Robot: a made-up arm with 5 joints. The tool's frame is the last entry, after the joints. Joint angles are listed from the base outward. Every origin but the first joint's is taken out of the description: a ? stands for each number. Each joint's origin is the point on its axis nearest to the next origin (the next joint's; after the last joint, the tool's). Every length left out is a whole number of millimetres.
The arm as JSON. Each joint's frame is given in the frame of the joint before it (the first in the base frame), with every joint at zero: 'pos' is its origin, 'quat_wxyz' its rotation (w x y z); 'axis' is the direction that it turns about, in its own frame. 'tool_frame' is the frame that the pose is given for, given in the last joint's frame.
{
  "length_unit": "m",
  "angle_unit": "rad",
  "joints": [
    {
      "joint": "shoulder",
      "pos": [
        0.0,
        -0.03,
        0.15
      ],
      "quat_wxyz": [
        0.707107,
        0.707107,
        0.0,
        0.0
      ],
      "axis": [
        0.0,
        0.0,
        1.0
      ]
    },
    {
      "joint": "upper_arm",
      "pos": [
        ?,
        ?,
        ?
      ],
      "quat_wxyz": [
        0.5,
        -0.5,
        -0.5,
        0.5
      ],
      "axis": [
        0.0,
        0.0,
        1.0
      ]
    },
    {
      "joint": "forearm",
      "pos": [
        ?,
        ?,
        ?
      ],
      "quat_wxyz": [
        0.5,
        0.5,
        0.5,
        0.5
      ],
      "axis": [
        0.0,
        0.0,
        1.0
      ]
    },
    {
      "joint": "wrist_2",
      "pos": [
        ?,
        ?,
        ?
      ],
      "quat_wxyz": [
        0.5,
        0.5,
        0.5,
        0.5
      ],
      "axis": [
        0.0,
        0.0,
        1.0
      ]
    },
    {
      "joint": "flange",
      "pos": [
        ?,
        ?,
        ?
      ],
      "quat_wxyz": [
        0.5,
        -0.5,
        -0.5,
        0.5
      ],
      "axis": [
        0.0,
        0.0,
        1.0
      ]
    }
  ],
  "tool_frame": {
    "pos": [
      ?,
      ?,
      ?
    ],
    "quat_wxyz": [
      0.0,
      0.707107,
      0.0,
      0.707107
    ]
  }
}
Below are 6 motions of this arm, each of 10 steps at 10 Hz.
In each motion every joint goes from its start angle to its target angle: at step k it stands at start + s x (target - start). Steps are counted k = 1, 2, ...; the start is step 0. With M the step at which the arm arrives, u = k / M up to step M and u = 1 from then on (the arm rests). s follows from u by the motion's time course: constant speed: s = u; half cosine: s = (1 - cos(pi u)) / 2; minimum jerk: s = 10 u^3 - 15 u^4 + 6 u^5.
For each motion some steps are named. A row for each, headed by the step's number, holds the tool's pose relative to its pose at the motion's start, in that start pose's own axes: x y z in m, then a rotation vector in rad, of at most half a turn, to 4 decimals.
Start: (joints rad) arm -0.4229 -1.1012 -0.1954 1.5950 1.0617
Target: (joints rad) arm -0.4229 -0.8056 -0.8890 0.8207 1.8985
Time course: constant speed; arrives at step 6
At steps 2, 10:
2: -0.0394 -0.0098 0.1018 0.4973 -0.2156 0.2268
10: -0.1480 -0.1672 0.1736 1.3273 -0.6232 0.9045

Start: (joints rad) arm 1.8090 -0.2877 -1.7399 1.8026 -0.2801
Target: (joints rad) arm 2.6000 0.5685 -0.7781 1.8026 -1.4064
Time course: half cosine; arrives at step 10
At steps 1, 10:
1: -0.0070 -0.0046 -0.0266 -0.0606 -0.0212 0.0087
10: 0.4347 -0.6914 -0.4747 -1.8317 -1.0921 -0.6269

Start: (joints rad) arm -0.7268 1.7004 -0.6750 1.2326 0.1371
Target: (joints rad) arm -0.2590 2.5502 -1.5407 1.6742 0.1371
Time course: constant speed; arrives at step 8
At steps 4, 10:
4: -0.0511 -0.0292 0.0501 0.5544 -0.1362 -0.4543
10: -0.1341 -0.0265 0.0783 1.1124 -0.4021 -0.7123

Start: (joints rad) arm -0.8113 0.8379 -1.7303 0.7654 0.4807
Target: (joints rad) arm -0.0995 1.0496 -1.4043 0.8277 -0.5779
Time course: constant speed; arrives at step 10
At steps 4, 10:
4: -0.0458 -0.0896 0.0168 -0.2263 -0.0221 0.0769
10: -0.0965 -0.2867 -0.0329 -0.5835 -0.1469 0.1088

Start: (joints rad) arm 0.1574 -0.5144 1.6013 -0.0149 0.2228
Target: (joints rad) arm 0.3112 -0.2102 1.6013 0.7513 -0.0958
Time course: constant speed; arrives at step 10
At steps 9, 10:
9: -0.1399 0.0307 -0.1484 -0.3995 0.9697 -0.0674
10: -0.1635 0.0350 -0.1490 -0.4395 1.0793 -0.0660

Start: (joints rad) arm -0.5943 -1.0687 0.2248 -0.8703 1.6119
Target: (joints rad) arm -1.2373 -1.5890 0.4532 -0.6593 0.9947
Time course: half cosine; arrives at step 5
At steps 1, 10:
1: -0.0166 -0.0097 0.0183 -0.0479 -0.0634 -0.0352
10: -0.1906 -0.0362 0.1057 -0.5001 -0.5899 -0.3538

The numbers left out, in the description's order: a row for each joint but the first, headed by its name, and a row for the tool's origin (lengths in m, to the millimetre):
upper_arm: 0.0 0.15 0.0
forearm: 0.38 -0.3 0.0
wrist_2: 0.07 -0.12 0.0
flange: -0.17 -0.27 0.0
tool: 0.1 -0.26 0.0

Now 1 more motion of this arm.
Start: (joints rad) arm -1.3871 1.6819 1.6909 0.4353 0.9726
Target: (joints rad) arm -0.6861 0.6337 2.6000 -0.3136 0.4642
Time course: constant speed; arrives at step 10
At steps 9, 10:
9: 0.1053 0.0508 -0.6075 -1.0852 -0.9352 0.9827
10: 0.1791 0.0268 -0.6655 -1.2574 -1.0051 1.0396

